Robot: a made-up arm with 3 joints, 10 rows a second.
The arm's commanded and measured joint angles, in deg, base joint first. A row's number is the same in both.
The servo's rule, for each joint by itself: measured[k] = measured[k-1] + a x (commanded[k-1-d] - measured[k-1]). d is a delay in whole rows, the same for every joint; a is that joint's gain. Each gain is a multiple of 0.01, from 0.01 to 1. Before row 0 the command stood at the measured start. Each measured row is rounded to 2 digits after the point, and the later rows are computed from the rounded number. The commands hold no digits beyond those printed.
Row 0, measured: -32.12 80.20 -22.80
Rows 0 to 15, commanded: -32.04 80.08 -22.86; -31.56 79.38 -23.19; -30.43 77.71 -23.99; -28.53 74.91 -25.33; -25.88 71.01 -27.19; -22.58 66.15 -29.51; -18.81 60.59 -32.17; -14.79 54.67 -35.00; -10.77 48.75 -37.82; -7.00 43.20 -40.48; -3.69 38.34 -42.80; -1.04 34.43 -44.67; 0.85 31.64 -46.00; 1.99 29.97 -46.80; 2.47 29.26 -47.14; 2.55 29.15 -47.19
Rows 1 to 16, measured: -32.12 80.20 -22.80; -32.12 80.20 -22.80; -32.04 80.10 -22.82; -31.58 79.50 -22.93; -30.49 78.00 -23.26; -28.63 75.40 -23.90; -26.02 71.71 -24.92; -22.75 67.04 -26.34; -19.01 61.62 -28.15; -15.00 55.78 -30.27; -10.98 49.87 -32.61; -7.20 44.27 -35.05; -3.87 39.29 -37.45; -1.18 35.21 -39.69; 0.75 32.21 -41.65; 1.93 30.33 -43.25
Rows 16 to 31, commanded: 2.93 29.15 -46.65; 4.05 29.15 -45.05; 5.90 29.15 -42.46; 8.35 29.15 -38.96; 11.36 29.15 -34.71; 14.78 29.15 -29.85; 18.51 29.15 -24.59; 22.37 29.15 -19.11; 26.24 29.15 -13.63; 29.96 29.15 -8.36; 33.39 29.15 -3.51; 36.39 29.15 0.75; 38.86 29.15 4.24; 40.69 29.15 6.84; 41.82 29.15 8.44; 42.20 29.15 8.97
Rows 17 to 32, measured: 2.44 29.43 -44.46; 2.54 29.19 -45.31; 2.91 29.16 -45.73; 3.99 29.15 -45.52; 5.80 29.15 -44.57; 8.22 29.15 -42.83; 11.20 29.15 -40.31; 14.60 29.15 -37.07; 18.31 29.15 -33.20; 22.17 29.15 -28.83; 26.04 29.15 -24.12; 29.76 29.15 -19.23; 33.21 29.15 -14.36; 36.23 29.15 -9.68; 38.73 29.15 -5.36; 40.59 29.15 -1.58
